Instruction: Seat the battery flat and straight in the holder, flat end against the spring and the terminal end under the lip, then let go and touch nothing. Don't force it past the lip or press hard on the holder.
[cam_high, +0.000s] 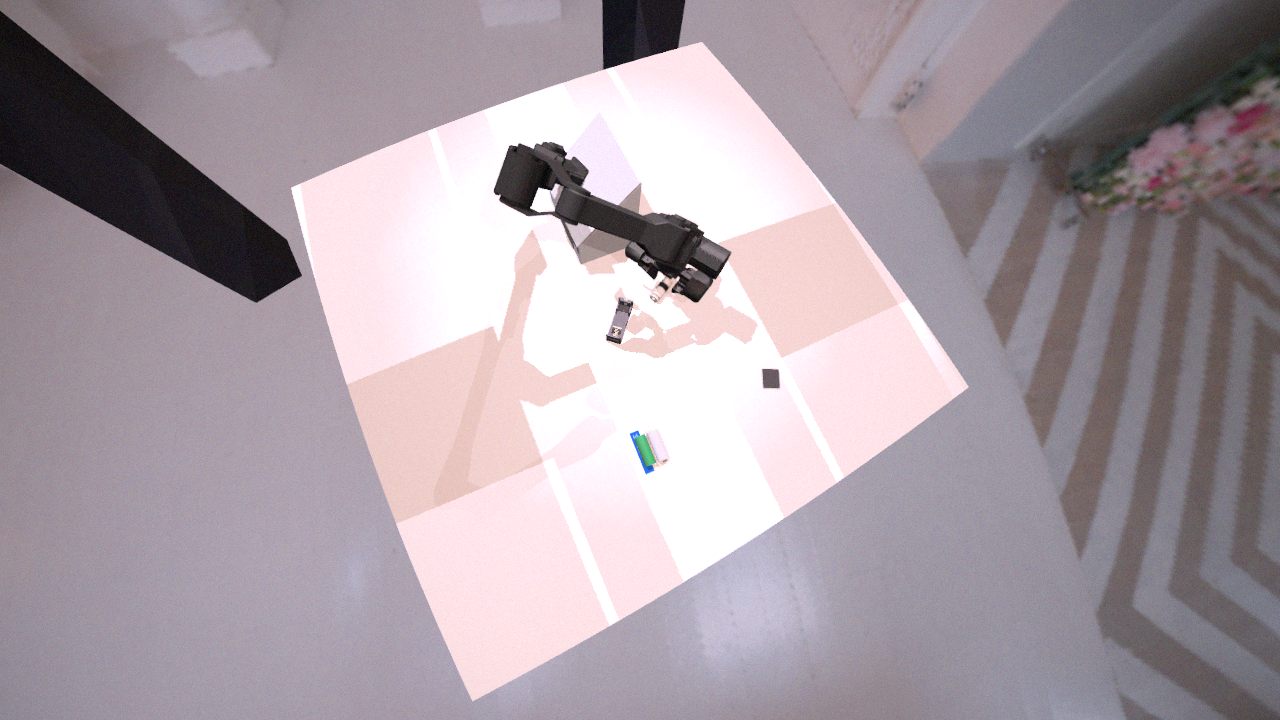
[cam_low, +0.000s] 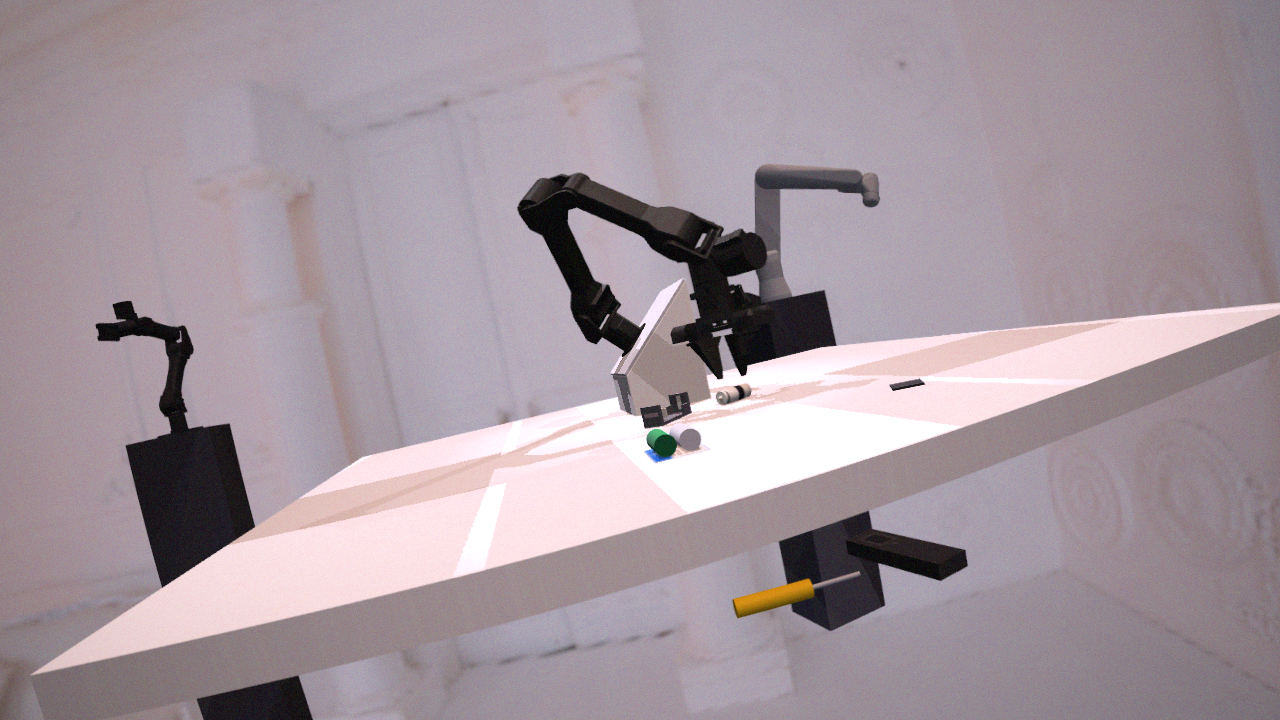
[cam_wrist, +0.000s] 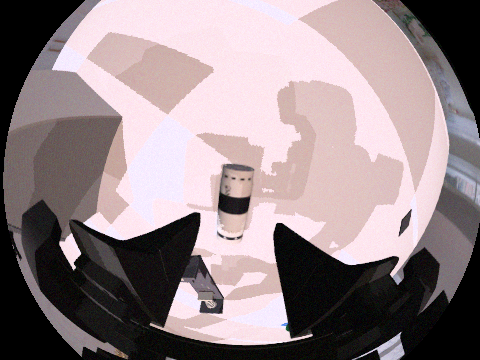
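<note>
Now: the battery 3 cm below my gripper tip. From my gripper tip the other things lie so: black square: 31 cm ahead, 8 cm to the left, 4 cm below.
</note>
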